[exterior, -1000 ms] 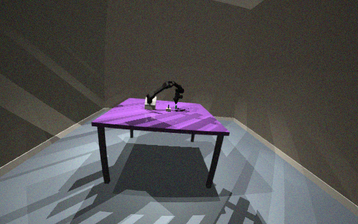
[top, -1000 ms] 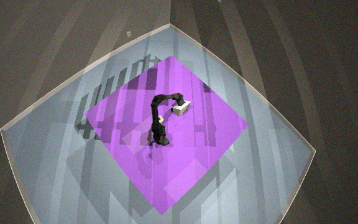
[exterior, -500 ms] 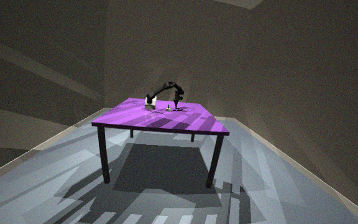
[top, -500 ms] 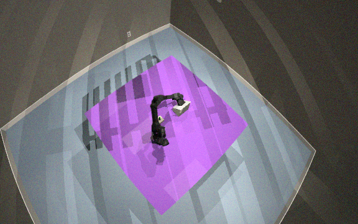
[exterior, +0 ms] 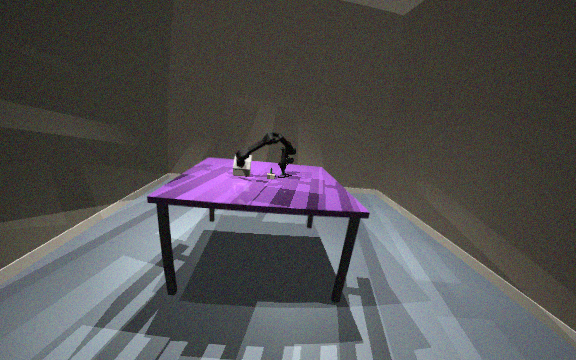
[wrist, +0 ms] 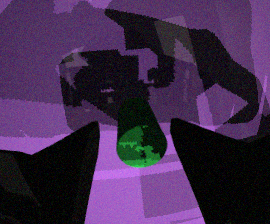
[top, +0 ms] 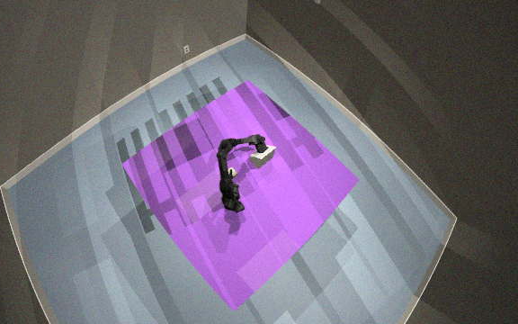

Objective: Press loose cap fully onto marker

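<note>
Now: gripper tip right at the green cap. Also, from my gripper tip: holder block: 16 cm to the right, 12 cm behind, 1 cm below.
</note>
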